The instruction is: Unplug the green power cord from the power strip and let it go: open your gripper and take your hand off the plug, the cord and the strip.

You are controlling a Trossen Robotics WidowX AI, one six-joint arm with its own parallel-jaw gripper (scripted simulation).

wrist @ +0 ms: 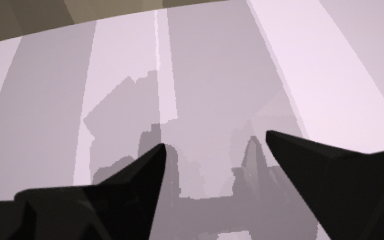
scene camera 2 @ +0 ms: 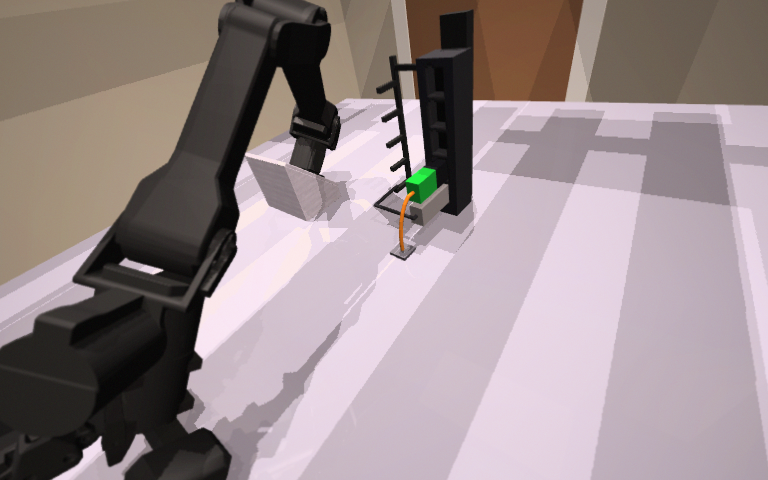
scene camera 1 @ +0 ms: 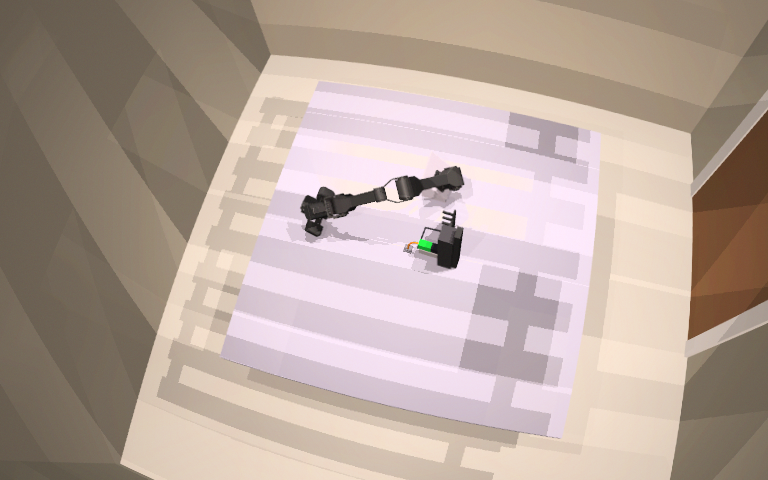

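Gripper state: my gripper (wrist: 215,142) holds nothing and is open. A green plug (scene camera 2: 428,179) is also visible.
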